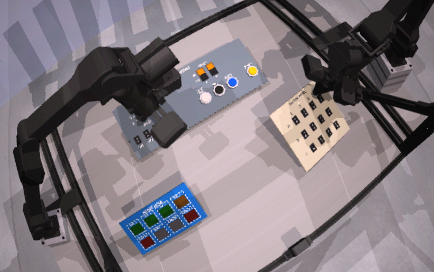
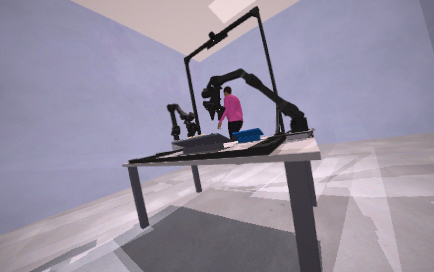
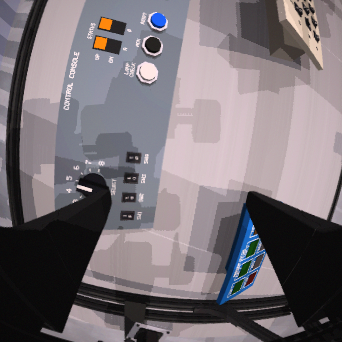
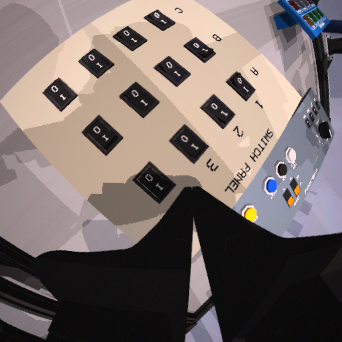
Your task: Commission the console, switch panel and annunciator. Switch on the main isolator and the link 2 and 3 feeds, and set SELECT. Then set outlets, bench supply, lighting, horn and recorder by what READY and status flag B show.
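Where they show: left gripper, fingertip midpoint: (image 1: 163,118) (image 2: 215,120) (image 3: 179,197); right gripper, fingertip midpoint: (image 1: 313,93) (image 4: 191,193); left arm's base at its link origin: (image 1: 50,227) (image 2: 300,131) (image 3: 147,335) (image 4: 328,46); right arm's base at its link origin: (image 1: 394,57) (image 2: 177,140).
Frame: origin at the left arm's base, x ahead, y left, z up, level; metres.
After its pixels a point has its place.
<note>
The grey control console (image 1: 240,55) {z 0.048, x 0.688, y 0.291 m} (image 2: 205,142) {z 0.026, x 0.478, y 0.212 m} (image 3: 115,100) {z 0.039, x 0.503, y 0.225 m} (image 4: 265,207) {z 0.036, x 0.661, y 0.255 m} has its SELECT knob (image 3: 95,186) {z 0.063, x 0.392, y 0.202 m} pointing near 4 and 5. Status flags A (image 3: 107,45) {z 0.050, x 0.568, y 0.264 m} and B (image 3: 111,25) {z 0.050, x 0.598, y 0.273 m} both show orange at the UP side. The beige switch panel (image 1: 295,142) {z 0.047, x 0.722, y 0.001 m} (image 3: 295,27) {z 0.077, x 0.692, y 0.046 m} (image 4: 50,125) {z 0.032, x 0.869, y 0.027 m} bears rows of black rockers. The blue annunciator (image 1: 165,218) {z 0.032, x 0.369, y -0.068 m} (image 2: 248,135) {z 0.015, x 0.362, y -0.082 m} (image 3: 235,265) {z 0.053, x 0.346, y -0.032 m} (image 4: 300,15) {z 0.031, x 0.439, y -0.050 m} has green, amber, red and grey tiles; its labels are blurred. My left gripper (image 1: 157,112) {z 0.155, x 0.449, y 0.117 m} (image 2: 215,116) {z 0.155, x 0.449, y 0.117 m} (image 3: 179,197) {z 0.155, x 0.449, y 0.117 m} is open above the console's SELECT end. My right gripper (image 1: 316,93) {z 0.079, x 0.815, y 0.093 m} (image 4: 191,193) {z 0.079, x 0.815, y 0.093 m} is shut, empty, over the panel's upper edge.
White (image 3: 147,73) {z 0.035, x 0.554, y 0.201 m}, black (image 3: 152,46) {z 0.035, x 0.593, y 0.211 m}, blue (image 3: 158,20) {z 0.035, x 0.636, y 0.221 m} and yellow (image 1: 252,71) {z 0.034, x 0.701, y 0.236 m} buttons line the console. Rockers SW1 (image 3: 127,215) {z 0.027, x 0.353, y 0.154 m} to SW4 (image 3: 133,157) {z 0.027, x 0.440, y 0.176 m} sit beside the knob. Dark rails edge the table. A person in pink (image 2: 233,108) stands behind it.
</note>
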